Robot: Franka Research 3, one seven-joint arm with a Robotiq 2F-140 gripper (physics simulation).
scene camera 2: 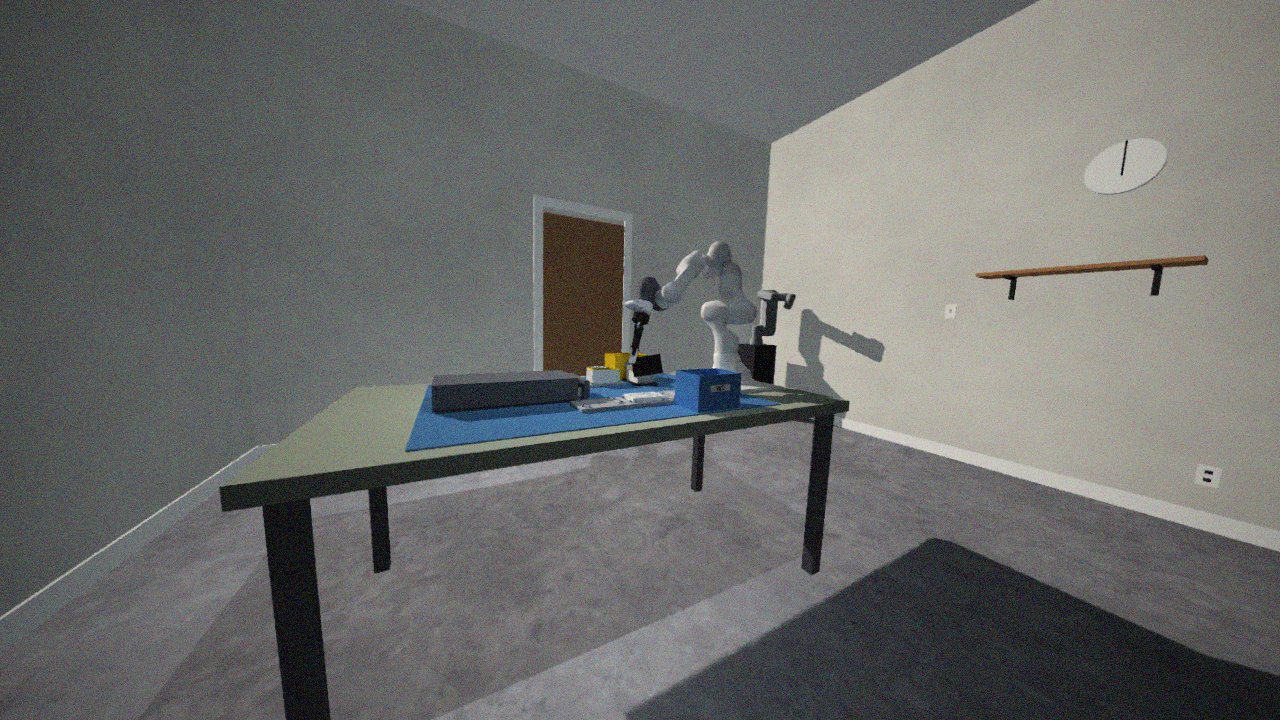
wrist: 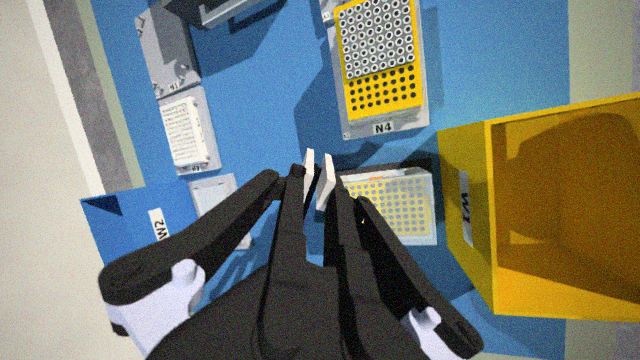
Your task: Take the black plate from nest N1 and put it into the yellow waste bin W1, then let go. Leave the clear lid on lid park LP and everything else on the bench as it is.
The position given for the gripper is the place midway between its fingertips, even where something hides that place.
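Observation:
You'd see the gripper (wrist: 315, 163) here, and there's a white plate (wrist: 181, 120) as well.

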